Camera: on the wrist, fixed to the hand. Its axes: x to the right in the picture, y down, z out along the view.
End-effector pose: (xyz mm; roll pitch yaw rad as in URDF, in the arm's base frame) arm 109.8 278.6 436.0 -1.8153 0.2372 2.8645
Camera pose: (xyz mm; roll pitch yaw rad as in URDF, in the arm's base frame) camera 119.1 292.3 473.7 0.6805 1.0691 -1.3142
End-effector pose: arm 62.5 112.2 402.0 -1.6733 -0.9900 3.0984
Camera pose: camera 98.5 131.2 408.4 -1.1232 0.5104 -2.5195
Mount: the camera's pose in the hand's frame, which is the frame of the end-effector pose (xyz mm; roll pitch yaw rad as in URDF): -13.9 -30.6 -23.8 0.0766 -0.6712 1.6114
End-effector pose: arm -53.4 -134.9 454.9 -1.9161 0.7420 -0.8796
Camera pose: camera -53.3 -153.9 491.5 1.3461 0.7429 1.8120
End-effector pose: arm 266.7 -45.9 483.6 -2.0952 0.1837 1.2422
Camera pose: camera 269.6 -53.9 523.9 1.0786 1.3102 -2.5047
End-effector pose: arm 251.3 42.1 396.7 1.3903 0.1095 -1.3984
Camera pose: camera 265.9 62.5 364.0 3.0716 -1.0749 -2.8327
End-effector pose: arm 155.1 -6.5 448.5 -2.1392 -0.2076 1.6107
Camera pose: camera 159.5 -27.9 483.4 -0.9465 1.3674 2.1455
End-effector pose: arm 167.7 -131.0 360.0 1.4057 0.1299 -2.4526
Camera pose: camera 193.5 -133.7 328.0 3.0347 -1.0567 2.4267
